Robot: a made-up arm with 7 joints.
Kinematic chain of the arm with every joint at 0, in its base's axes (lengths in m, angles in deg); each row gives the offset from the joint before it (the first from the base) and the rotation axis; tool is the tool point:
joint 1: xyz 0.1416 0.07 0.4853 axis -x
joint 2: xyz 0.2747 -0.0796 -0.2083 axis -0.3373 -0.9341 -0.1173
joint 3: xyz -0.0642 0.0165 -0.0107 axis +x
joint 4: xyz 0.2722 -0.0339 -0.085 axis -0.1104 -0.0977 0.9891
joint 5: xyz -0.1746 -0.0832 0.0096 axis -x
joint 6: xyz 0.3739 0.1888 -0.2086 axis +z
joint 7: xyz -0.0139 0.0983 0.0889 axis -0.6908 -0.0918 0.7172
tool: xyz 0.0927 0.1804 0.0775
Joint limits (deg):
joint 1: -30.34..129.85
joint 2: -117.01..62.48
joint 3: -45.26..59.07
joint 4: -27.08..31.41
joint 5: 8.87..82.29
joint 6: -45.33..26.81
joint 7: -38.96..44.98
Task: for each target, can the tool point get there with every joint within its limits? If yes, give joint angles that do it. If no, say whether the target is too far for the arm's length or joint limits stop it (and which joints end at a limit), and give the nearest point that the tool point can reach.
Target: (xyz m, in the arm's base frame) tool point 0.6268 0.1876 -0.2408
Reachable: yes | joints 30.45 -46.28 23.42 0.71 23.35 -12.48 22.89
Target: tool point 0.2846 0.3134 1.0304
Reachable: no: joint limits stop it (at a limit: joint 2, joint 3, joint 5, joint 6, joint 7) | nearest point 0.5737 0.3296 1.0668 | short by 0.292 m
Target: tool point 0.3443 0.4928 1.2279
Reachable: no: joint limits stop it (at a limit: joint 2, joint 3, joint 4, joint 5, joint 6, joint 7) | nearest point 0.6202 0.4310 1.1194 | short by 0.303 m
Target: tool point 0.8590 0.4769 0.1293
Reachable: yes | joints -6.43 -24.52 35.79 14.13 29.55 -13.14 -22.35
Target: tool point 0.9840 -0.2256 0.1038
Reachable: yes | joints 85.87 8.73 36.96 4.36 30.58 -25.21 22.74
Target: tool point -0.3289 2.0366 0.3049
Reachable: no: too far | nearest point 0.1145 0.8953 0.2839 | short by 1.225 m
